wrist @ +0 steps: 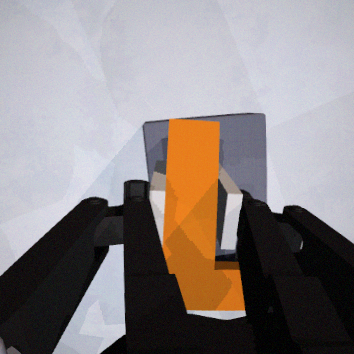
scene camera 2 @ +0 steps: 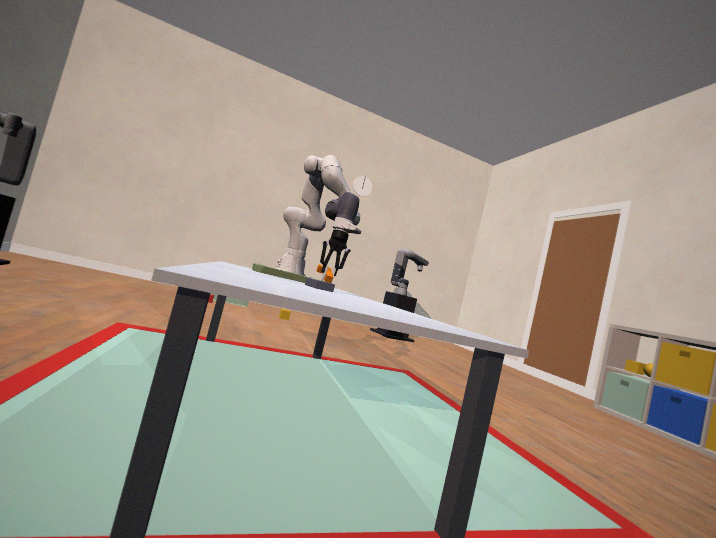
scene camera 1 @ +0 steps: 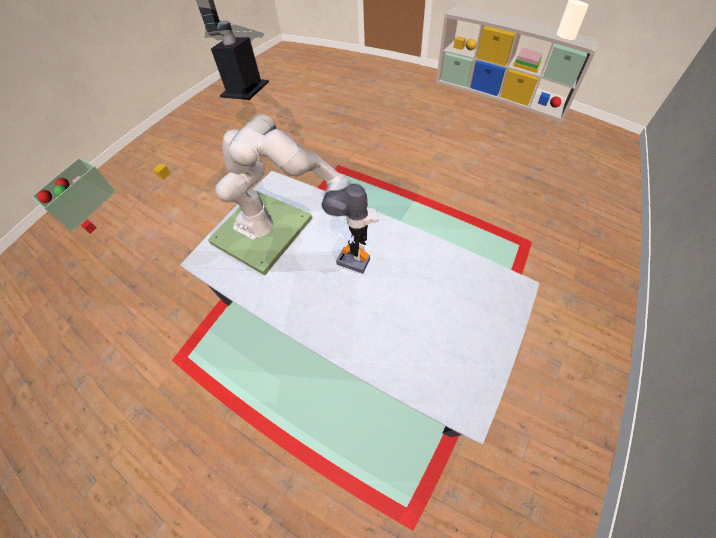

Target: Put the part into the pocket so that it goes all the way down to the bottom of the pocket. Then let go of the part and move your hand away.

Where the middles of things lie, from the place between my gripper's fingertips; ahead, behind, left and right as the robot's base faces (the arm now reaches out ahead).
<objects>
Right now my hand is 30 mm past the dark grey pocket block (wrist: 242, 136), 20 mm to the left of it and 20 mm above it. Round my hand: orange L-shaped part (wrist: 189, 226) (40 mm above, 10 mm to the right, 10 mm behind).
</objects>
